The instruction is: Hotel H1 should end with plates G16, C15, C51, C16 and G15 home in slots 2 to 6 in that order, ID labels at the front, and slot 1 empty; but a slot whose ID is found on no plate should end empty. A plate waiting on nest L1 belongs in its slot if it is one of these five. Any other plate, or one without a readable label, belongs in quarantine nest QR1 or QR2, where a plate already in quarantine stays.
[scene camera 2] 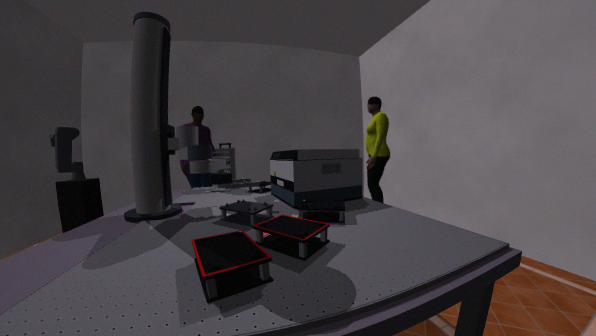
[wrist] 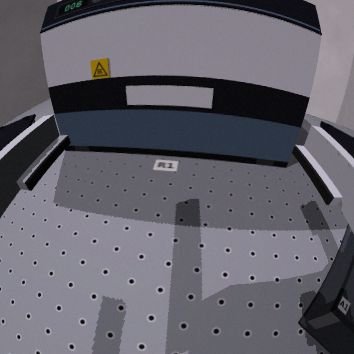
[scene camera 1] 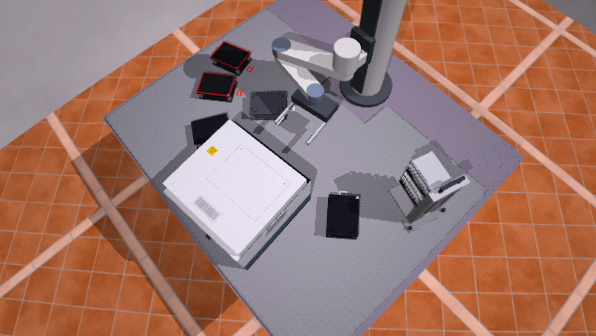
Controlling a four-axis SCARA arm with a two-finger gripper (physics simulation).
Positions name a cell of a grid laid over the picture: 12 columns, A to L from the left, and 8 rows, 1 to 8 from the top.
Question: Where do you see a red-rimmed nest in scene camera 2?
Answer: F6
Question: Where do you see a red-rimmed nest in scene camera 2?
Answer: E6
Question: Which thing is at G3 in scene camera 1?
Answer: My gripper.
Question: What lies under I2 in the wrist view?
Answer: A white instrument.
